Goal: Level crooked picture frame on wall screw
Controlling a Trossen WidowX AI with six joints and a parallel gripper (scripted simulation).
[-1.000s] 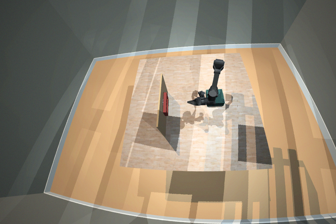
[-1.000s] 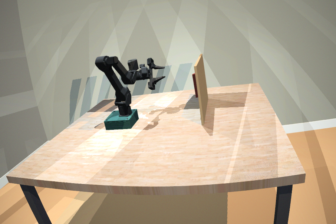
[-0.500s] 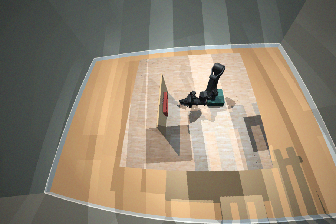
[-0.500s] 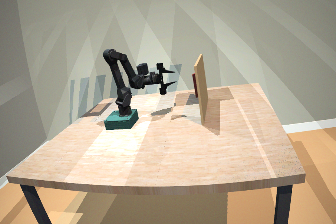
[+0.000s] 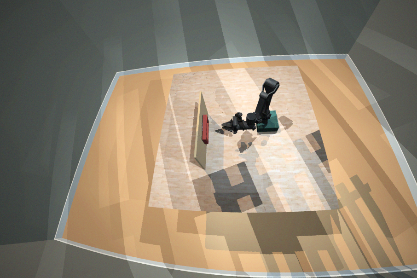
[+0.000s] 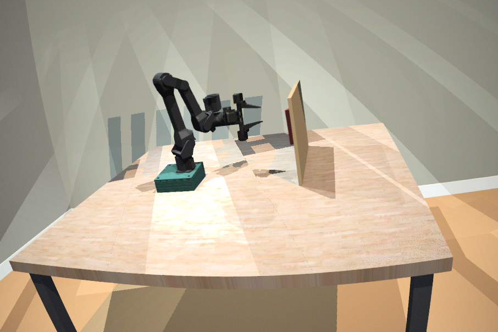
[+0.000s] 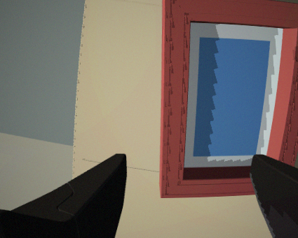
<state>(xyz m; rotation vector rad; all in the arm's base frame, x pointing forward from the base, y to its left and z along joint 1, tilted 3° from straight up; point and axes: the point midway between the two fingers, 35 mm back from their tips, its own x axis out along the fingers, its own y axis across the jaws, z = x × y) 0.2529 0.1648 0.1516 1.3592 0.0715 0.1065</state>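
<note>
The picture frame lies 120 mm ahead of my gripper tip, 50 mm below it and 10 mm to the left of it. From my gripper tip the other things lie so: wall panel (130 mm ahead, 60 mm below, 20 mm to the left).
</note>
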